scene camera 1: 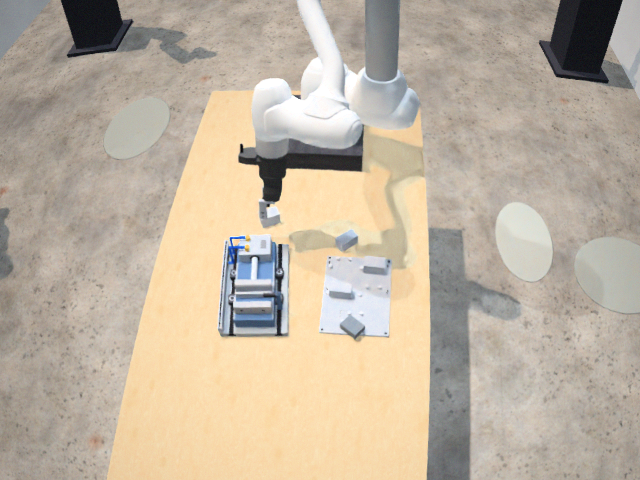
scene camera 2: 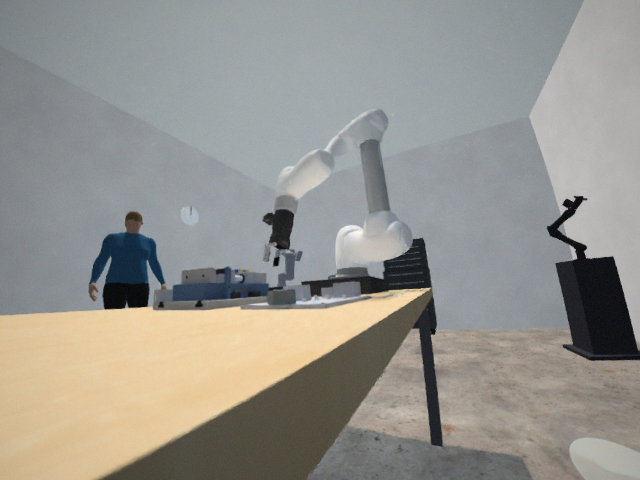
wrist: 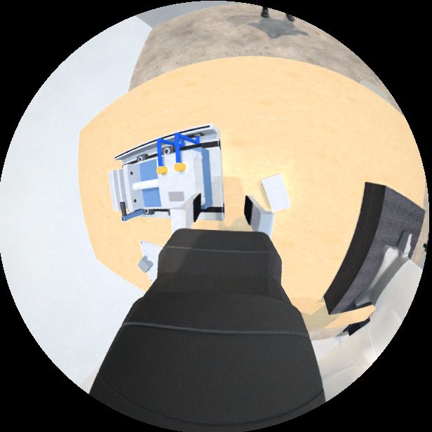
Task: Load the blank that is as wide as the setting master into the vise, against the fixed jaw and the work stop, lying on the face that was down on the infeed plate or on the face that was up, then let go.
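Pixels of known places: gripper, between the fingertips: (scene camera 1: 264,212) (scene camera 2: 270,263); arm's base, origin of its link: (scene camera 2: 352,280).
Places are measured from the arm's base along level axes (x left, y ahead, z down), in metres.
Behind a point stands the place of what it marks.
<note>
My gripper (scene camera 1: 267,206) @(y 0.451, x -0.162, z -0.064 m) (scene camera 2: 271,256) @(y 0.451, x -0.162, z -0.064 m) (wrist: 222,202) is open with nothing between its fingers, raised beside the rear end of the vise (scene camera 1: 256,268) @(y 0.612, x -0.176, z -0.017 m) (scene camera 2: 201,291) @(y 0.760, x -0.128, z 0.027 m) (wrist: 177,182). A pale block (scene camera 1: 271,218) @(y 0.394, x -0.156, z 0.033 m) (wrist: 276,192) lies on the table behind the vise, to the right of the fingers in the wrist view. The light plate (scene camera 1: 374,310) @(y 0.698, x 0.150, z 0.059 m) (scene camera 2: 258,306) @(y 0.770, x 0.046, z 0.061 m) bears three blocks: one grey block (scene camera 1: 352,326) @(y 0.762, x 0.088, z 0.034 m) (scene camera 2: 281,296) @(y 0.779, x 0.105, z 0.044 m) turned askew at its front, one block (scene camera 1: 339,290) @(y 0.655, x 0.052, z 0.023 m) at left and one block (scene camera 1: 376,265) @(y 0.572, x 0.156, z 0.022 m) at the back right. The frames do not tell which block matches the master's width.
A bluish block (scene camera 1: 346,240) @(y 0.477, x 0.072, z 0.031 m) lies on the table (scene camera 1: 273,392) @(y 0.950, x -0.116, z 0.067 m) behind the plate. Blue pipes (scene camera 1: 231,250) (wrist: 176,150) with yellow ends stand up at the vise's rear. The dark robot base (scene camera 1: 325,161) @(y 0.156, x 0.004, z 0.026 m) (wrist: 350,250) is behind the gripper. A person (scene camera 2: 129,263) stands beyond the table.
</note>
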